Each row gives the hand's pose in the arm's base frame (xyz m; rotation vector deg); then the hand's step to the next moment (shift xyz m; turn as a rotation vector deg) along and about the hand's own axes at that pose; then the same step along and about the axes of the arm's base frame.
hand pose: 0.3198 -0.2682 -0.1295 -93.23 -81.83 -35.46
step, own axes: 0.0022 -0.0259 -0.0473 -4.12 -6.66 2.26
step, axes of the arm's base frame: -0.0164 -0.0395 0.0329 -7.69 -0.46 -2.66
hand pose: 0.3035 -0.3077 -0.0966 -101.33 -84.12 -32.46
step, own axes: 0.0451 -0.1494 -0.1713 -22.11 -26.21 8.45
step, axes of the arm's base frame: -0.1110 -0.0965 0.1790 -31.64 -5.85 -14.56
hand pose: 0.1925 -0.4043 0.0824 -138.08 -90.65 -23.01
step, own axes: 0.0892 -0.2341 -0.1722 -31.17 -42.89 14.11
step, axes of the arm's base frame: -0.1989 0.1097 0.2021 -49.85 -5.19 -22.33
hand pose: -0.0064 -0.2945 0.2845 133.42 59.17 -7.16
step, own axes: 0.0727 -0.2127 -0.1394 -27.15 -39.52 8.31
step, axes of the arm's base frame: -0.1192 0.2360 -0.0077 -45.51 -1.21 -17.19
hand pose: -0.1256 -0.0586 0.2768 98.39 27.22 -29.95
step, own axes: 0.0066 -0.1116 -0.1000 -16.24 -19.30 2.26
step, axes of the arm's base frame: -0.0498 0.1203 -0.0745 -24.49 1.07 -6.34
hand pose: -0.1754 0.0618 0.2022 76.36 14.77 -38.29
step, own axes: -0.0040 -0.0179 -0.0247 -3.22 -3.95 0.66
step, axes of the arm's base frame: -0.0087 0.0231 -0.0183 -4.97 0.00 -1.31
